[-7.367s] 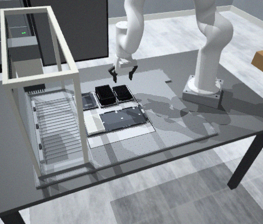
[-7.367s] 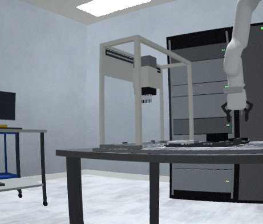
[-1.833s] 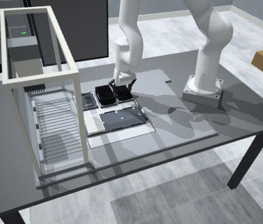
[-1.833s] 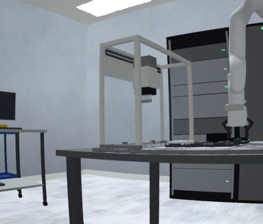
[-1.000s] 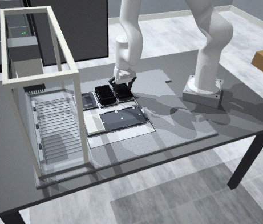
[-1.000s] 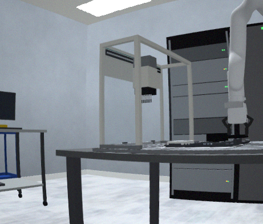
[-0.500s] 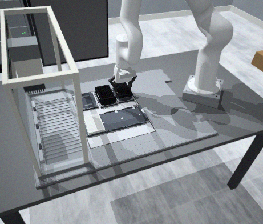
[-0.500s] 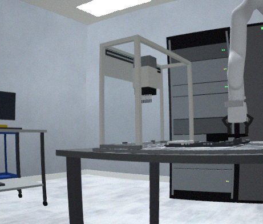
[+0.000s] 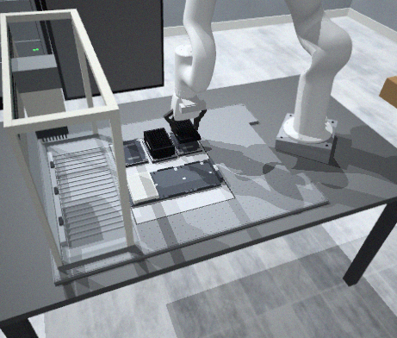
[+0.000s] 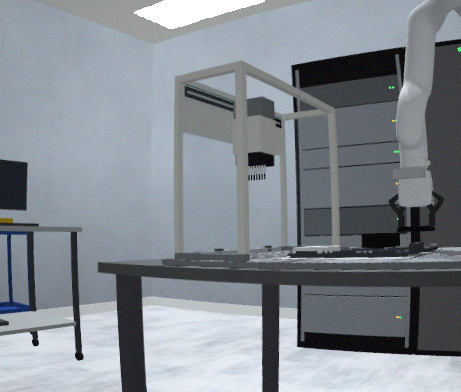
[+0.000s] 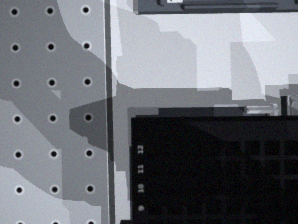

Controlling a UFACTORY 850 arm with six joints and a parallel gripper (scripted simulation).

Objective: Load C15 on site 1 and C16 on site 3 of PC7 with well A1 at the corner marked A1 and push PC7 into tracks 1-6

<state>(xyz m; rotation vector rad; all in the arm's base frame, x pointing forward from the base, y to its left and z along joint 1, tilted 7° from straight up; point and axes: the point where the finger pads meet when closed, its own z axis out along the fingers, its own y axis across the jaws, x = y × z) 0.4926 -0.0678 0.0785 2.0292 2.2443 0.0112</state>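
The nest S1 lies 7 cm below my hand. From my hand the other things lie so: plate carrier PC7 (10 cm ahead, 21 cm to the left, 6 cm below); then plate C15 (1 cm below); then nest S3 (21 cm ahead, 2 cm to the left, 7 cm below).
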